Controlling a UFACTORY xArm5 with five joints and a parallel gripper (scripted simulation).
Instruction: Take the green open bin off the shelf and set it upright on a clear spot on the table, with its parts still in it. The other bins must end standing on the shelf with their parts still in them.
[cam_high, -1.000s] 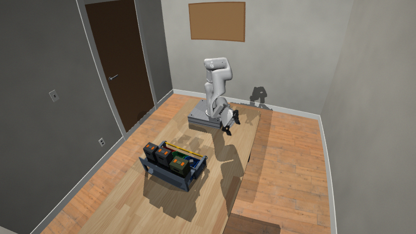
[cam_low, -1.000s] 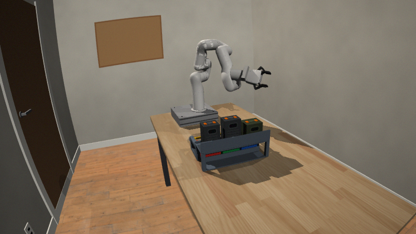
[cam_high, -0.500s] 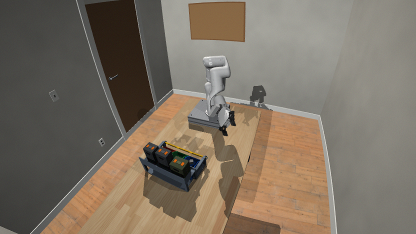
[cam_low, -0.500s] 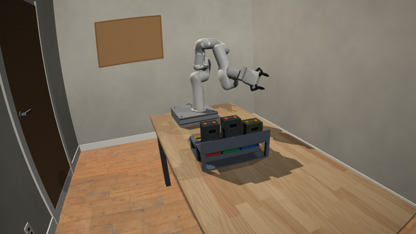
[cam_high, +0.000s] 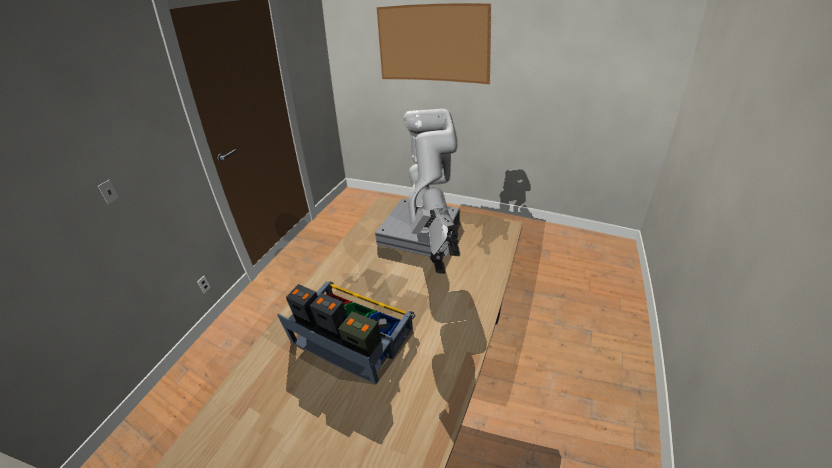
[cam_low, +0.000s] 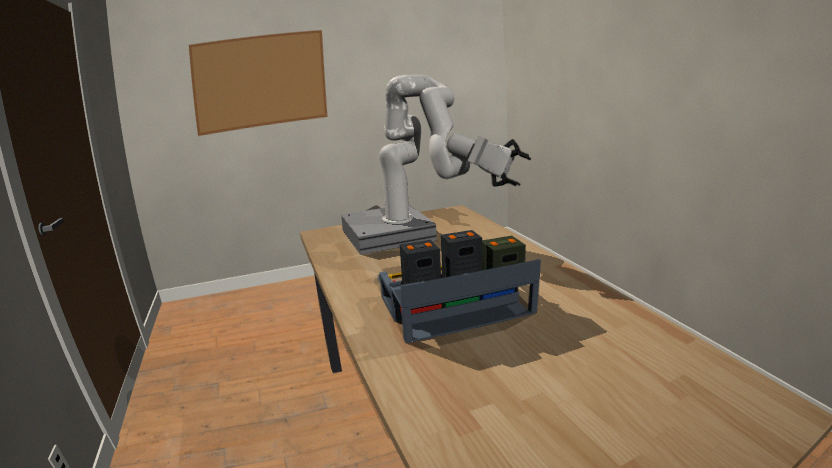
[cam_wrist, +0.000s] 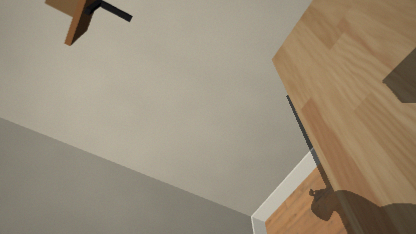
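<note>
My gripper is now 310 mm to the left of the yellow bar, 270 mm above it and 10 mm short of it. From my hand the other things lie so: blue open bin 290 mm below, 200 mm to the right, 120 mm ahead; olive box 220 mm ahead, 200 mm to the right, 180 mm below; grey shelf 310 mm to the right, 270 mm below, 150 mm ahead.
</note>
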